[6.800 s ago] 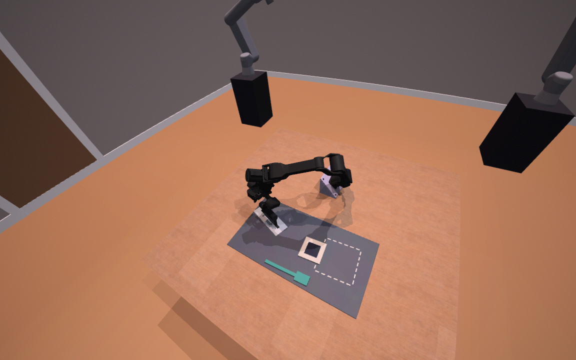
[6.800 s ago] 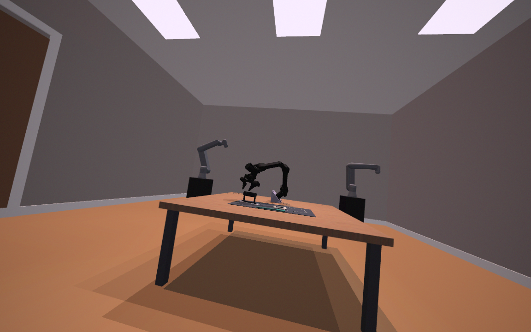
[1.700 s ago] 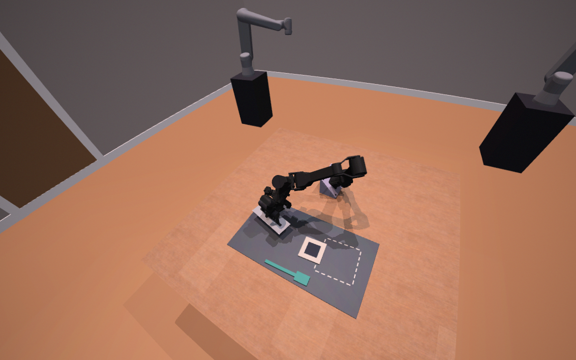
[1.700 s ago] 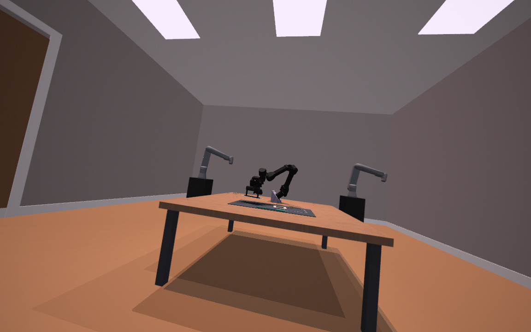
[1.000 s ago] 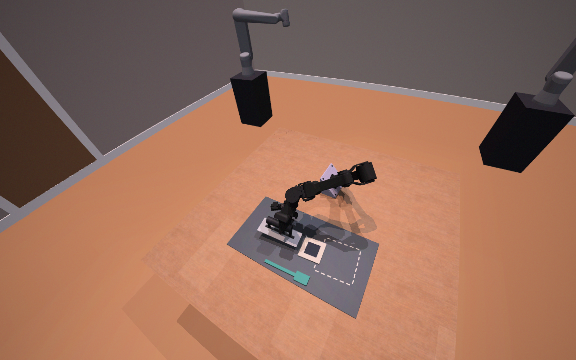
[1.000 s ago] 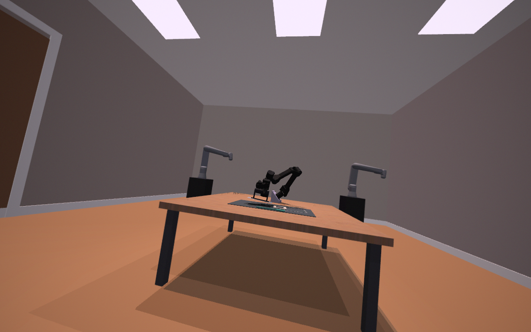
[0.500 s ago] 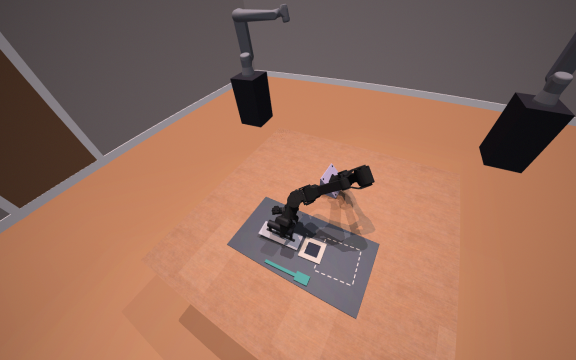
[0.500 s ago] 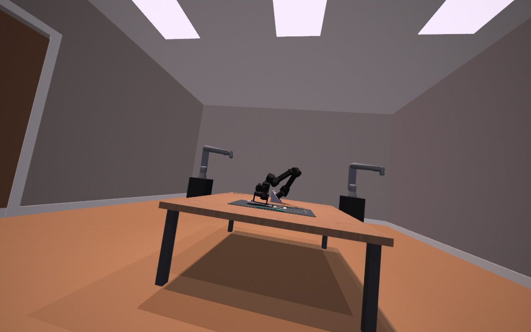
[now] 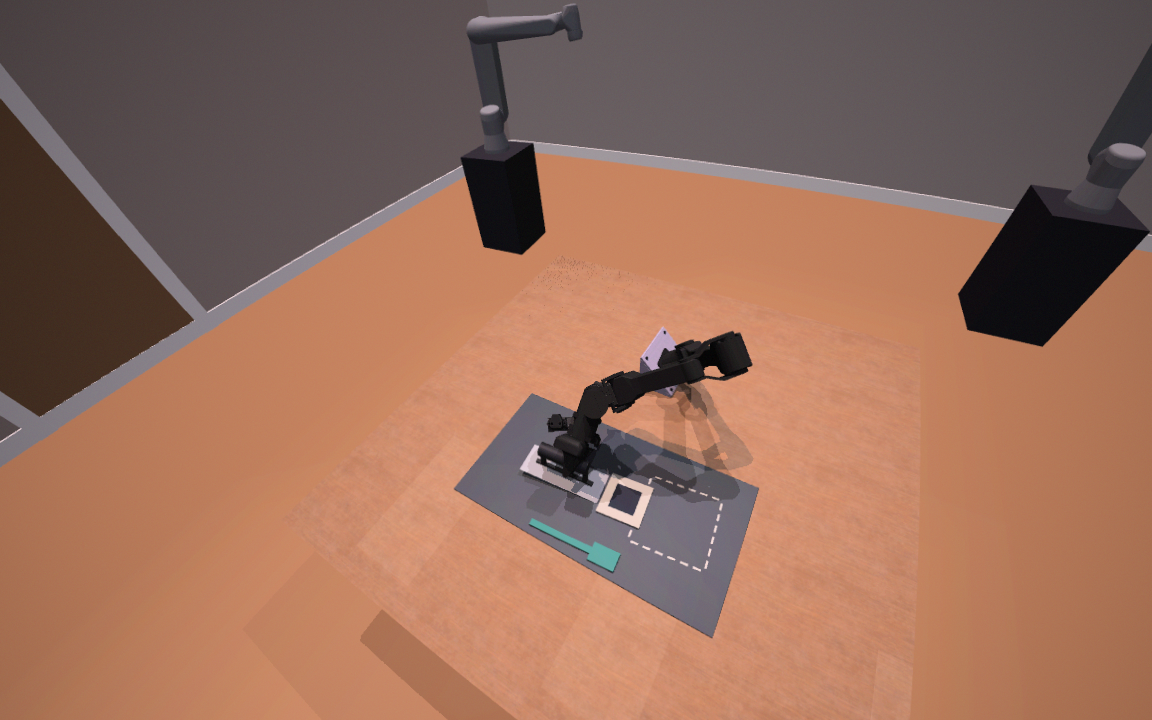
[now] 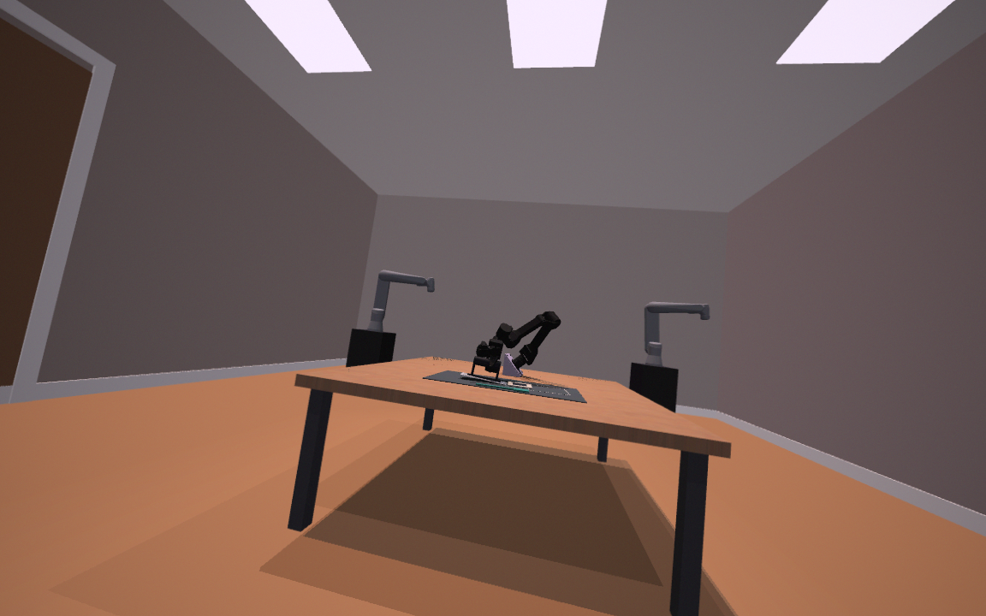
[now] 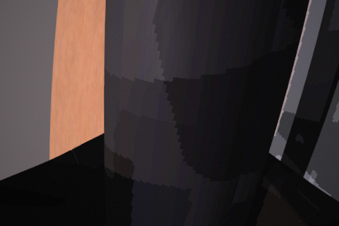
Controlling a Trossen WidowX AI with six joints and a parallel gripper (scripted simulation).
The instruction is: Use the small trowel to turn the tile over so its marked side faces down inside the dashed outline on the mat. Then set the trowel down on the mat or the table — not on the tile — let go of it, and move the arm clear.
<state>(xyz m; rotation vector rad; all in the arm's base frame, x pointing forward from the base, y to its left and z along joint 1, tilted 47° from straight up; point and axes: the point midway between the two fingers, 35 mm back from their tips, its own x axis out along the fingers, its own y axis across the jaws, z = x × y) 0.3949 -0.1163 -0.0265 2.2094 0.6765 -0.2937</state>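
Now: gripper tip 7 cm to the right of the mat, 7 cm above it and 3 cm past it. The rest, counted from my gripper tip: teal trowel: 11 cm ahead, 9 cm to the left, 5 cm below; then tile: 13 cm to the left, 5 cm below, 2 cm behind.
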